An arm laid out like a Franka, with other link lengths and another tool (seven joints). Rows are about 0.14 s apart.
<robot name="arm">
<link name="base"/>
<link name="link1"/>
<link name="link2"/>
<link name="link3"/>
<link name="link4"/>
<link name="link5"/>
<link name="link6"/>
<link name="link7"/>
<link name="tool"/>
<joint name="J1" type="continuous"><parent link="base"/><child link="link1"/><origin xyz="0 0 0.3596"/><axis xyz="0 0 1"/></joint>
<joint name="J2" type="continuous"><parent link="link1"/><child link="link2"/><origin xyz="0 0 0" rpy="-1.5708 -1.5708 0"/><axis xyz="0 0 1"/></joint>
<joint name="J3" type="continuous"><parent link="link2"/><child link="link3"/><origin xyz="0.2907 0 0" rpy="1.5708 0 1.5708"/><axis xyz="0 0 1"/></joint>
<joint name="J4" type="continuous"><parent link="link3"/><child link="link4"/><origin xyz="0.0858 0 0" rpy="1.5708 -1.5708 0"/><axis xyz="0 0 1"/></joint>
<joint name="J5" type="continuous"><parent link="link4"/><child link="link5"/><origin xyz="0.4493 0.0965 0" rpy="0 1.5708 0"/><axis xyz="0 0 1"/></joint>
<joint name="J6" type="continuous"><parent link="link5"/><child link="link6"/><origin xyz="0 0 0" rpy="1.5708 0 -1.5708"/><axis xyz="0 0 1"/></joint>
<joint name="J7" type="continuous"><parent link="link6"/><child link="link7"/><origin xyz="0.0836 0 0" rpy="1.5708 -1.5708 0"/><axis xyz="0 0 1"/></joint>
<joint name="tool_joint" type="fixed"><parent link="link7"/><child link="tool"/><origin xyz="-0.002 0.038 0.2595" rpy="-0.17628 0 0.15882"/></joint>
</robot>
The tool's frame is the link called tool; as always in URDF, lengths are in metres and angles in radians. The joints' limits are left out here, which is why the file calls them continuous.
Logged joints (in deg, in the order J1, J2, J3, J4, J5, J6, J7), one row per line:
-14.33, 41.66, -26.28, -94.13, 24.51, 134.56, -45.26
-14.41, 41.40, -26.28, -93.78, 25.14, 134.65, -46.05
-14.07, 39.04, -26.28, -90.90, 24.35, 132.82, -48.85
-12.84, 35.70, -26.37, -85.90, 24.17, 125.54, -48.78
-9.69, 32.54, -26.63, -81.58, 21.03, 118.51, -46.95
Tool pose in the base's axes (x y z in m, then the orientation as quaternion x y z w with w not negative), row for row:
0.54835, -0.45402, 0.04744, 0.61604, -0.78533, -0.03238, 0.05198
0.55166, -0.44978, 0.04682, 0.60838, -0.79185, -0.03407, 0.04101
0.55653, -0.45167, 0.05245, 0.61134, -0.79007, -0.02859, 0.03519
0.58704, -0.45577, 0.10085, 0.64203, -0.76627, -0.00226, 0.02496
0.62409, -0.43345, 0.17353, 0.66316, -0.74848, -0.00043, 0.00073
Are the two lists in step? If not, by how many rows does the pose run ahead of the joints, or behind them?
The pose runs 1 row behind the joints: the pose in row i belongs to the joints in row i - 1.
